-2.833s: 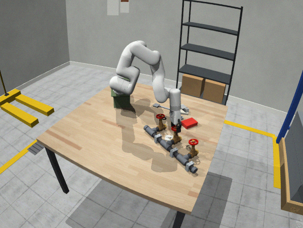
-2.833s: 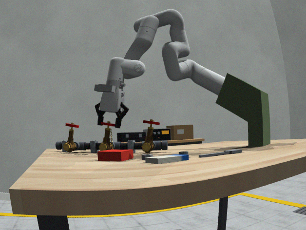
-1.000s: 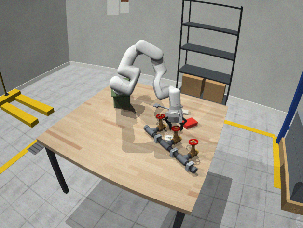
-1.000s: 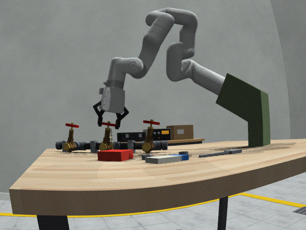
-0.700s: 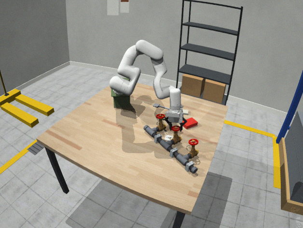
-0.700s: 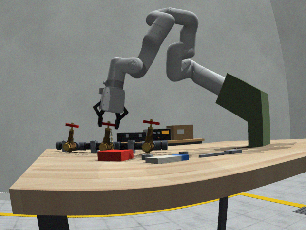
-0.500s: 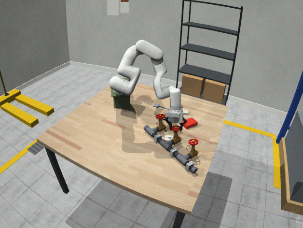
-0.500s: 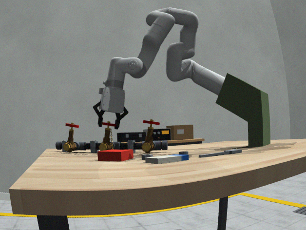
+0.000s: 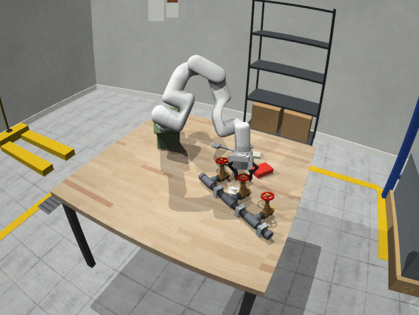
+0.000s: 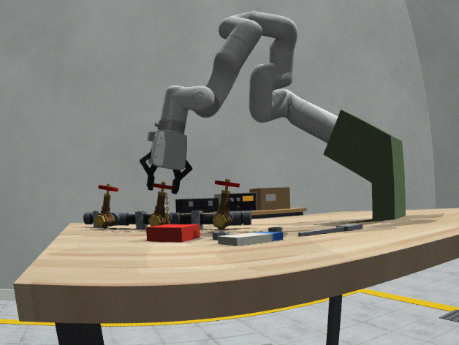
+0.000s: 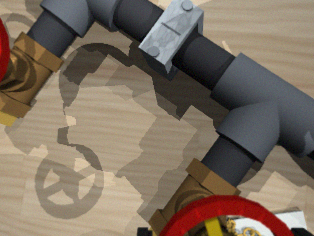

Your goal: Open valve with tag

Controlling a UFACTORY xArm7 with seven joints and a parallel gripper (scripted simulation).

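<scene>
The white tag is 50 mm behind my hand, 40 mm to the left of it and 120 mm below it. From my hand the other things lie so: red block 110 mm ahead, 250 mm to the left, 110 mm below; grey wrench 160 mm behind, 470 mm to the left, 120 mm below; blue flat tool 40 mm ahead, 420 mm to the left, 120 mm below.
</scene>
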